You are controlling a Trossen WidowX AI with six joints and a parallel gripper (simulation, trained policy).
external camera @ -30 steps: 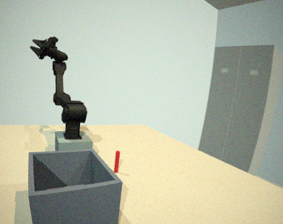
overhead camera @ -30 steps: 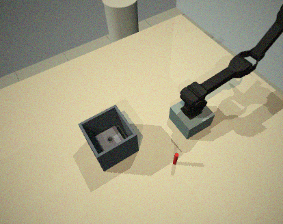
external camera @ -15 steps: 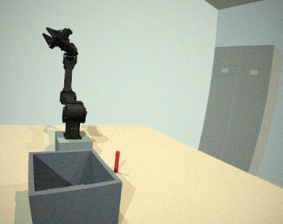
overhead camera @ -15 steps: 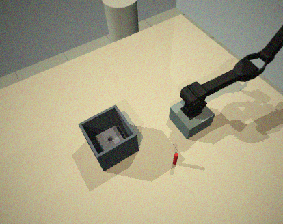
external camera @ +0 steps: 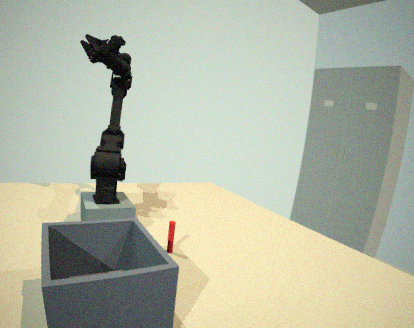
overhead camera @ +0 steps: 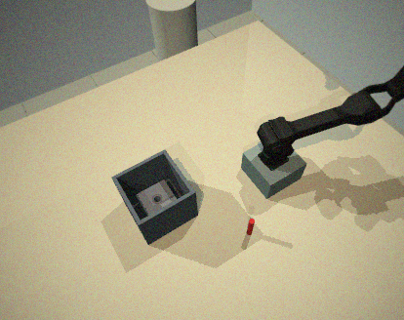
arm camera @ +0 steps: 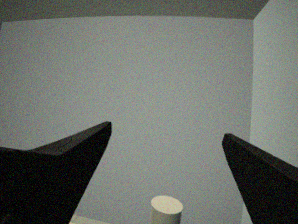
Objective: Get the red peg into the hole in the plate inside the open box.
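The red peg is 53 cm below my gripper tip, 47 cm ahead of it and 20 cm to the left of it. Round my gripper tip: light grey plate 64 cm ahead, 52 cm below.
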